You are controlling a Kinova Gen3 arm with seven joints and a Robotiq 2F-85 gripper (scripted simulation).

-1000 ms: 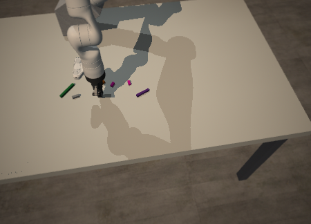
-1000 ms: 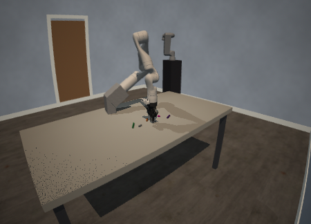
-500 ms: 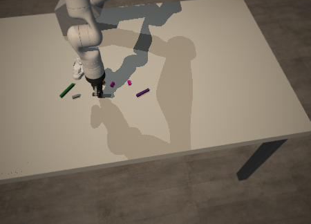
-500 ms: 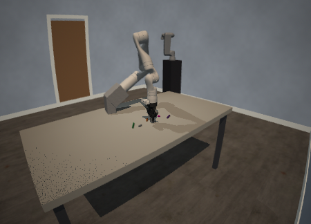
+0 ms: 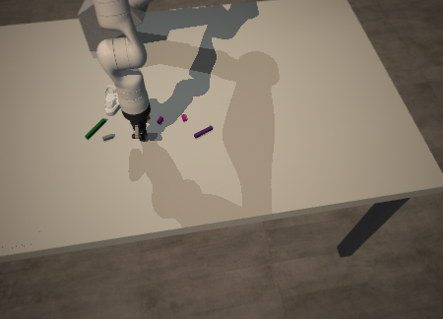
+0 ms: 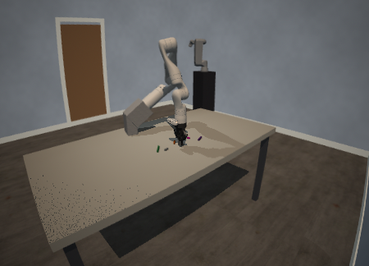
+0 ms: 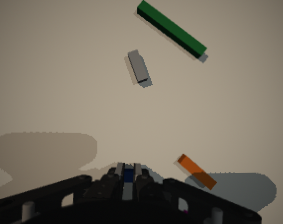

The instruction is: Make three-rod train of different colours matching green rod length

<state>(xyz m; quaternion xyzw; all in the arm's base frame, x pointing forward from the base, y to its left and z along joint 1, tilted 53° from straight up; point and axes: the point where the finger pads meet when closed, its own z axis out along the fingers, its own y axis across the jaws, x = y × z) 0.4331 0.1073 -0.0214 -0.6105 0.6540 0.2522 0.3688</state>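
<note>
My hand is 20 mm above the blue rod. The rest, counted from my hand: orange rod: 70 mm behind, 10 mm to the right, 20 mm below; grey rod: 110 mm to the right, 20 mm below; green rod: 30 mm behind, 150 mm to the right, 20 mm below.
</note>
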